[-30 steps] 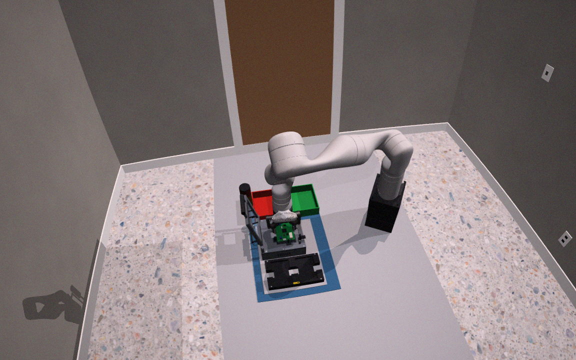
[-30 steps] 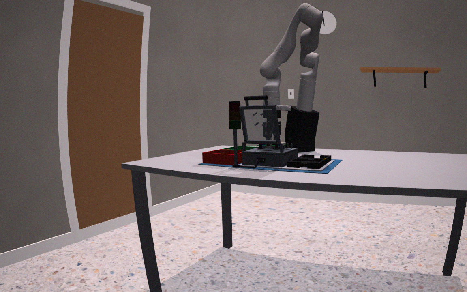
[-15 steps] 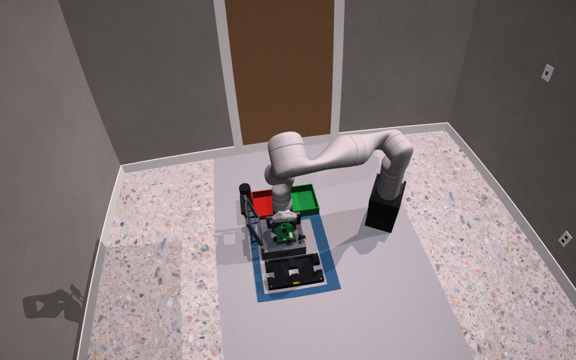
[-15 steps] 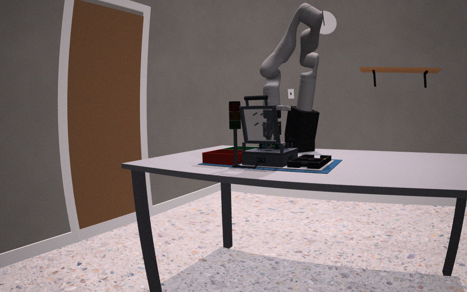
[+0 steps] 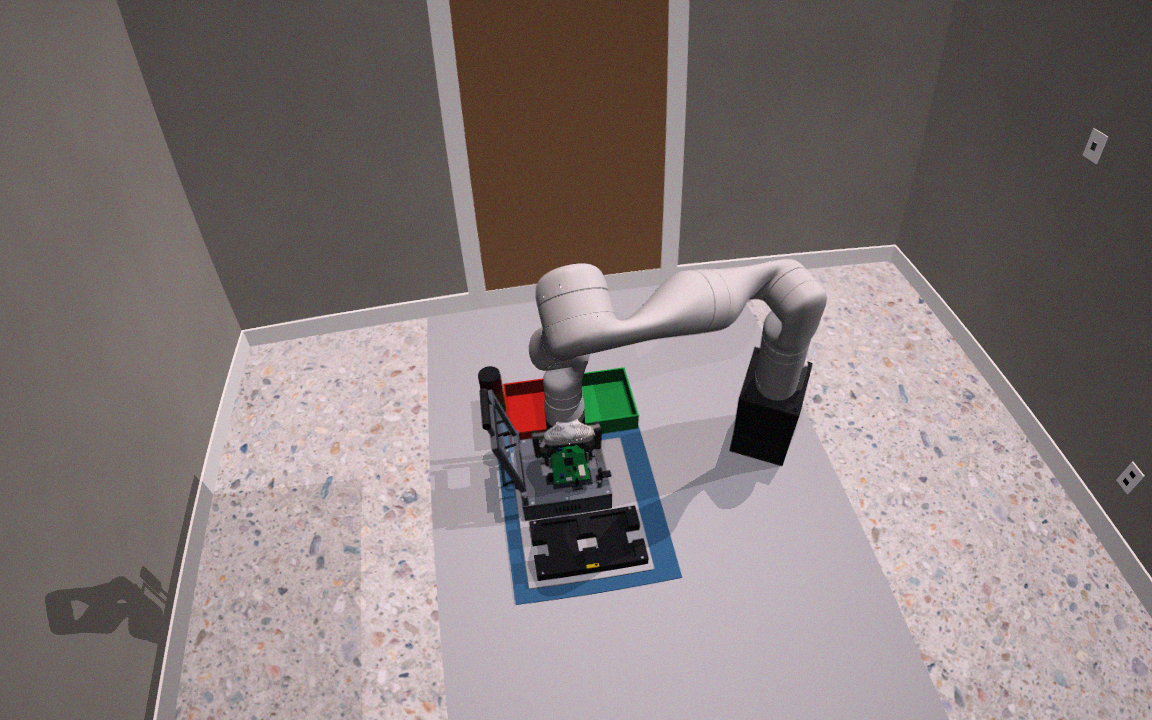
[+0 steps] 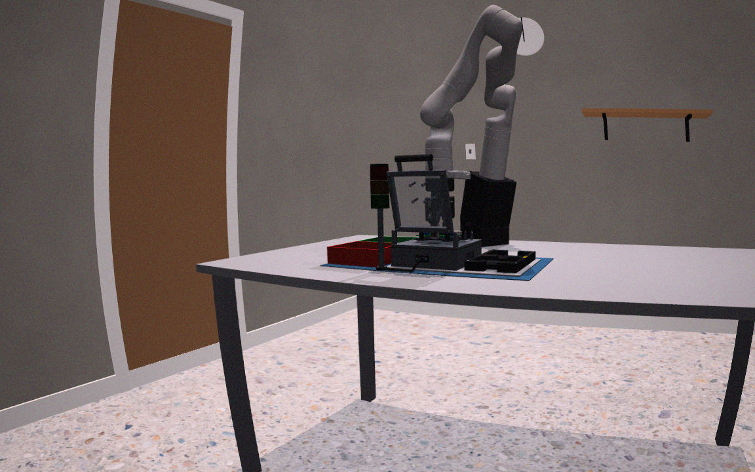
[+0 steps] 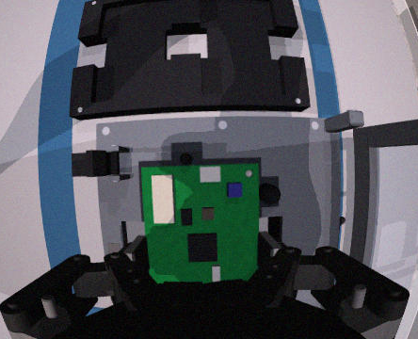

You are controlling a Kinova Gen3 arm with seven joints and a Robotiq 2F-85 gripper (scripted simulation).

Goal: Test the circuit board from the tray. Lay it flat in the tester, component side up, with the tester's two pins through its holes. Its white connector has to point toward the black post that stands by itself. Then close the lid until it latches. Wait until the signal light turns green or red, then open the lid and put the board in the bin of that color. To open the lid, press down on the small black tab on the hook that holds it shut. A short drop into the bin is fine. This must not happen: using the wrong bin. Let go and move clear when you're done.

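Right now my hand is right at the green circuit board. Round my hand: red bin 190 mm to the right, 70 mm below, 70 mm ahead; then latch hook 70 mm behind, 50 mm to the left, 10 mm above; then lid 120 mm ahead, 100 mm above, 10 mm to the left.
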